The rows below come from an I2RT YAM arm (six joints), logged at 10 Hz.
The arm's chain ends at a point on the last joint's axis. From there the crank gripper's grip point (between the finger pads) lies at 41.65 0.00 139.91 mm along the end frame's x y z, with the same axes.
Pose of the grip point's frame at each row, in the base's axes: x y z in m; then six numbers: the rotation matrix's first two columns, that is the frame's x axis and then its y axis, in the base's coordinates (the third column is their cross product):
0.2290, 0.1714, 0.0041, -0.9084, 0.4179, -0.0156, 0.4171, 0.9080, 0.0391
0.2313, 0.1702, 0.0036, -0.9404, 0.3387, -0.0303, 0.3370, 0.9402, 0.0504
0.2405, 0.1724, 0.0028, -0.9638, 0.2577, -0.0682, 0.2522, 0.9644, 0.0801
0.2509, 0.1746, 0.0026, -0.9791, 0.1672, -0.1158, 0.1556, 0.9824, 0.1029
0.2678, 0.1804, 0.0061, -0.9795, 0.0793, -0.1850, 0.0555, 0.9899, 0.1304
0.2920, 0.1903, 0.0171, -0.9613, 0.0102, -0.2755, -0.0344, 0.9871, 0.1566
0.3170, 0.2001, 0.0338, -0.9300, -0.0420, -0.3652, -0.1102, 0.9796, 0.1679
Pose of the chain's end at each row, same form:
0.2626, 0.1499, 0.1445, -0.9084, 0.4179, -0.0156, 0.4171, 0.9080, 0.0391
0.2641, 0.1509, 0.1445, -0.9404, 0.3387, -0.0303, 0.3370, 0.9402, 0.0504
0.2686, 0.1533, 0.1448, -0.9638, 0.2577, -0.0682, 0.2522, 0.9644, 0.0801
0.2734, 0.1561, 0.1456, -0.9791, 0.1672, -0.1158, 0.1556, 0.9824, 0.1029
0.2815, 0.1607, 0.1501, -0.9795, 0.0793, -0.1850, 0.0555, 0.9899, 0.1304
0.2938, 0.1675, 0.1613, -0.9613, 0.0102, -0.2755, -0.0344, 0.9871, 0.1566
0.3067, 0.1744, 0.1771, -0.9300, -0.0420, -0.3652, -0.1102, 0.9796, 0.1679

